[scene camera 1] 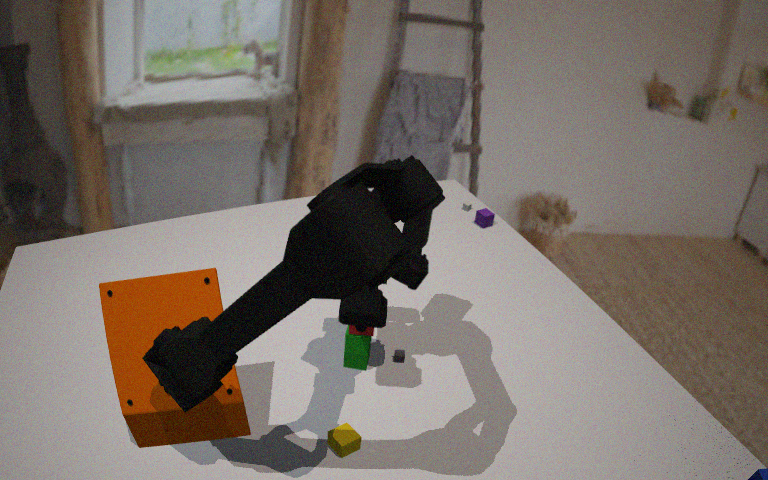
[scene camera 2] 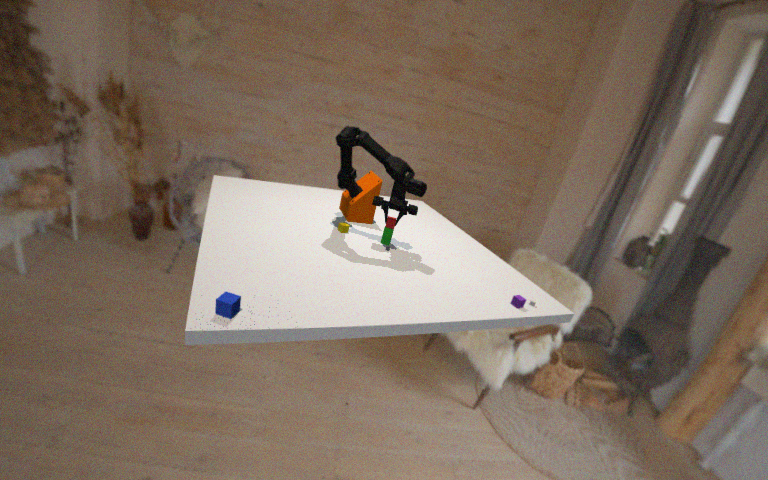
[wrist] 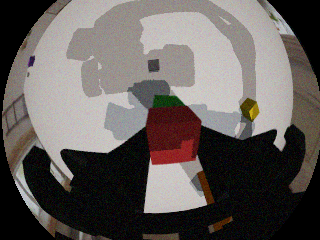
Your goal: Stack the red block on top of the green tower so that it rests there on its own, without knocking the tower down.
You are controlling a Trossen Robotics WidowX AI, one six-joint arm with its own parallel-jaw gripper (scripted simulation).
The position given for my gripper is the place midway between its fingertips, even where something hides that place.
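I can see my gripper (scene camera 1: pixel 361 322) (wrist: pixel 170 128), and what it is holding is a red block (wrist: pixel 173 133).
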